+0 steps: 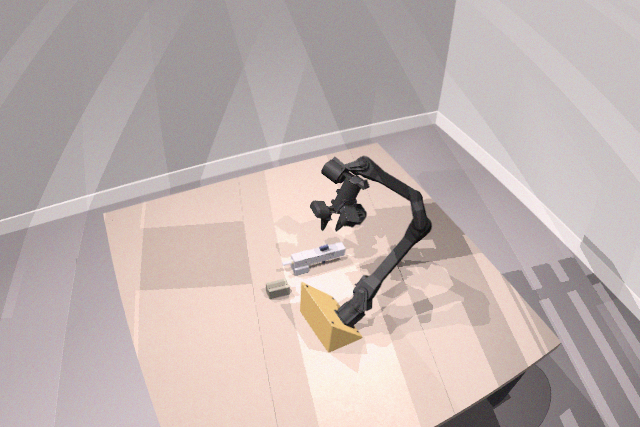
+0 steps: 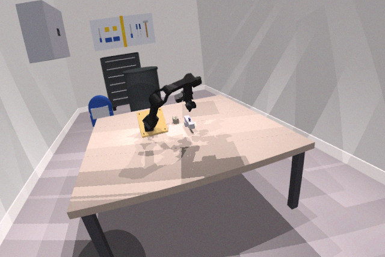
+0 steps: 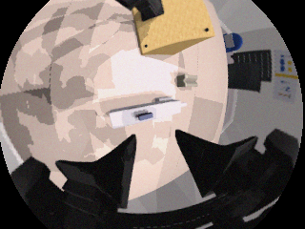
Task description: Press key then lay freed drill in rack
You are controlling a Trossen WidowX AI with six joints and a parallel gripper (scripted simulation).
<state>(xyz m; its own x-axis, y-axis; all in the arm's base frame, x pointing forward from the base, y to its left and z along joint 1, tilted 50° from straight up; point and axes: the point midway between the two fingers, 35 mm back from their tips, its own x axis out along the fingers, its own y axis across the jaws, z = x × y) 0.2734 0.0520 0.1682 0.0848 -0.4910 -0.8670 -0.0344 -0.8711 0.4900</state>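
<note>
Now: gripper tip 10 cm above the drill and 9 cm to the right of it. Also, from my gripper tip: light grey fixture block 11 cm below, 4 cm to the left; rack 21 cm to the left, 13 cm below, 6 cm behind; blue key 10 cm below, 1 cm to the left.
</note>
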